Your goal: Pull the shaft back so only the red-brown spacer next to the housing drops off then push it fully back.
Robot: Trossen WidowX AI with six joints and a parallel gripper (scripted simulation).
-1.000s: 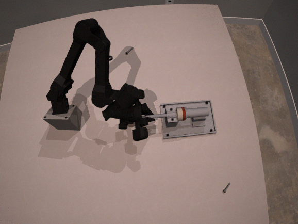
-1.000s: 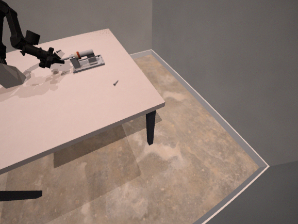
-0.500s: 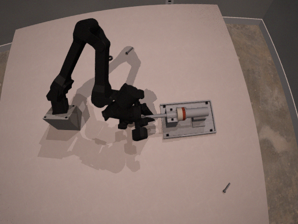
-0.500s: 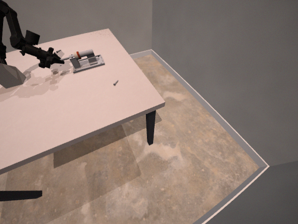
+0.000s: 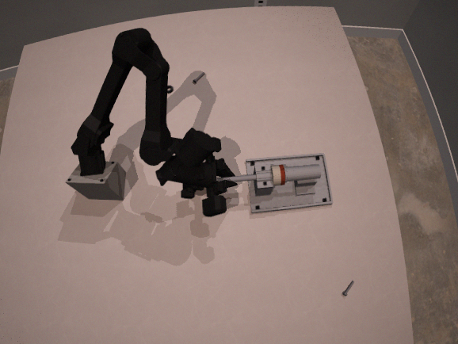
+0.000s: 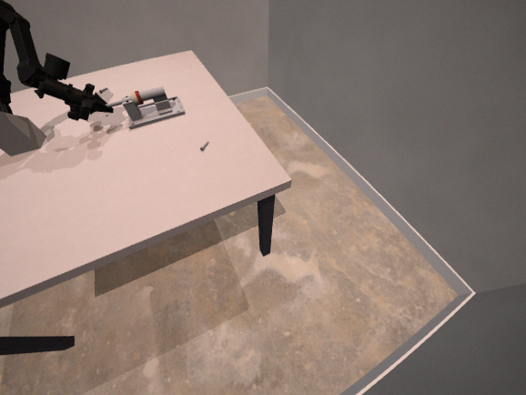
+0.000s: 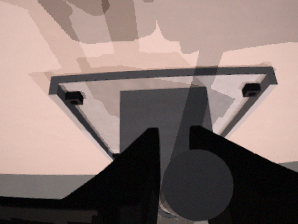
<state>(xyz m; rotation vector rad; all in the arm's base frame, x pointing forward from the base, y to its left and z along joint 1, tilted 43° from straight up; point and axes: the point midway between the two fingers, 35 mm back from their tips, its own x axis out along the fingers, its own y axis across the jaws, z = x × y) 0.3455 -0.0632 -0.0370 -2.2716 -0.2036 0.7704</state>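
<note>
Right now the grey shaft is 60 mm ahead of my hand. The rest, counted from my hand: red-brown spacer (140 mm ahead, 10 mm to the right); then blue screwdriver (220 mm to the left, 160 mm behind, 70 mm below); then cream spacer (120 mm ahead, 10 mm to the right).
</note>
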